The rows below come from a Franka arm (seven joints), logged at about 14 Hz.
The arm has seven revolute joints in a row. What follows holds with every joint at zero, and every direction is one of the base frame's.
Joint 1 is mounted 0.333 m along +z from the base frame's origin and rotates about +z.
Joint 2 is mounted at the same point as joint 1 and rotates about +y.
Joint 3 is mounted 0.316 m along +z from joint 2 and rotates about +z.
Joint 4 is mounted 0.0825 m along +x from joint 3 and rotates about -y.
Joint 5 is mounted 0.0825 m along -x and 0.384 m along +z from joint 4 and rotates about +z.
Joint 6 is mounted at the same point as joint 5 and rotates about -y.
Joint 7 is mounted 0.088 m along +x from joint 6 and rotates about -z.
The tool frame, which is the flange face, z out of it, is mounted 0.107 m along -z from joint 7; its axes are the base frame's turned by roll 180, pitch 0 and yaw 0 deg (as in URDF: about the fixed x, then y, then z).
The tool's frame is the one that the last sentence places.
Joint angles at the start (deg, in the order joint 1, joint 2, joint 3, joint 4, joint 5, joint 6, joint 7): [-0.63, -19.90, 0.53, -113.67, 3.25, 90.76, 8.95]
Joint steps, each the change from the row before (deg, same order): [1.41, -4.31, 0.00, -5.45, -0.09, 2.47, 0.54]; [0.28, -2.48, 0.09, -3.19, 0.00, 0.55, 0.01]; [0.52, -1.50, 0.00, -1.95, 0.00, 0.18, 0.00]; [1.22, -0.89, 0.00, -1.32, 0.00, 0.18, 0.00]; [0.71, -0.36, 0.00, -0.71, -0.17, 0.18, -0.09]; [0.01, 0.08, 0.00, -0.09, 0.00, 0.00, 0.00]
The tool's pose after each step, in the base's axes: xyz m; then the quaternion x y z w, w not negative. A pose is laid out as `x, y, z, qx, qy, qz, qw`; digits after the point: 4 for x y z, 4 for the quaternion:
0.4199, 0.0159, 0.5950, -0.9968, 0.0737, 0.0170, 0.0241
0.4062, 0.0182, 0.5872, -0.9970, 0.0710, 0.0184, 0.0234
0.3975, 0.0216, 0.5819, -0.9973, 0.0667, 0.0208, 0.0229
0.3919, 0.0297, 0.5773, -0.9979, 0.0563, 0.0232, 0.0224
0.3894, 0.0341, 0.5742, -0.9983, 0.0493, 0.0247, 0.0206
0.3896, 0.0342, 0.5729, -0.9982, 0.0493, 0.0261, 0.0204

